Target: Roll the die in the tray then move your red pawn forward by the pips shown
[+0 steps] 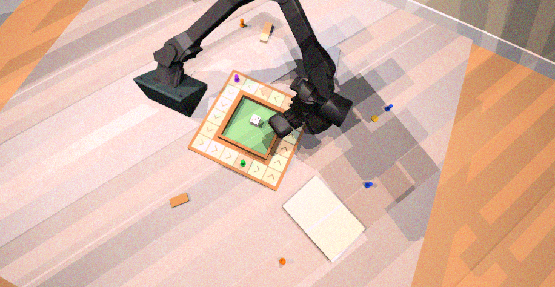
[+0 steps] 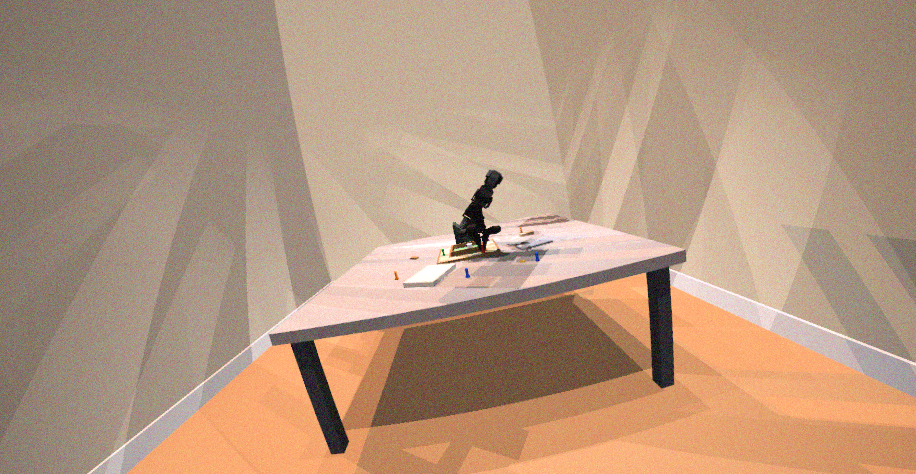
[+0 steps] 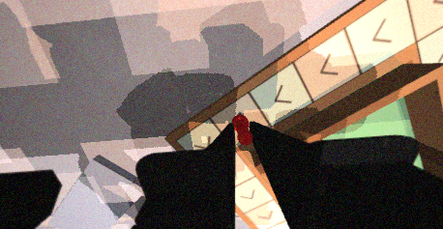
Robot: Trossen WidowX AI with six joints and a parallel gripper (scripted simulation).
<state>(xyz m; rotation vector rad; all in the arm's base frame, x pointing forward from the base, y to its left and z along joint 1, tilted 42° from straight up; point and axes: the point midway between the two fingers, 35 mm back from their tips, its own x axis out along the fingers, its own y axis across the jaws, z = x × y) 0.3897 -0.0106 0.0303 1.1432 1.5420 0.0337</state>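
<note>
My gripper tip is 1 cm below the red pawn. Round my gripper tip: green pawn 12 cm behind, 17 cm to the right, 1 cm above; then green tray 12 cm behind, 5 cm to the right, 2 cm below; then grey die 12 cm behind, 4 cm to the right.
</note>
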